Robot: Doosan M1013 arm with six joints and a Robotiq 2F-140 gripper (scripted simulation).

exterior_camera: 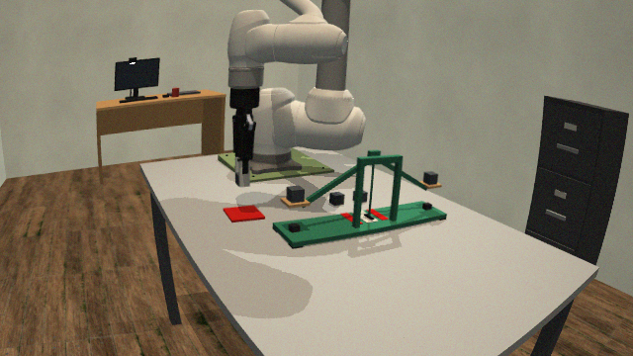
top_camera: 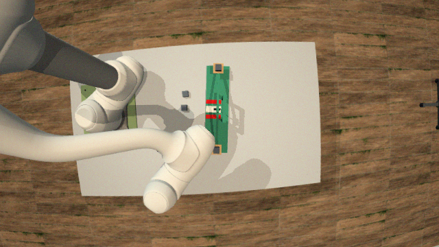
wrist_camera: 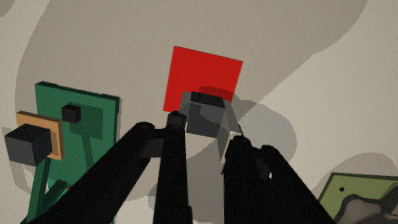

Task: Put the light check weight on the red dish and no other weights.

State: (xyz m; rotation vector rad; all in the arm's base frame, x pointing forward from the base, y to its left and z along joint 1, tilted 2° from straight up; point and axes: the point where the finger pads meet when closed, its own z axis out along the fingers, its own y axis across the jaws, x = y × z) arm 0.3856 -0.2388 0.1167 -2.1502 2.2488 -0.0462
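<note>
The red dish is 110 mm below my hand. Also, from my hand: green rocker balance 260 mm to the left, 180 mm ahead, 20 mm below.
</note>
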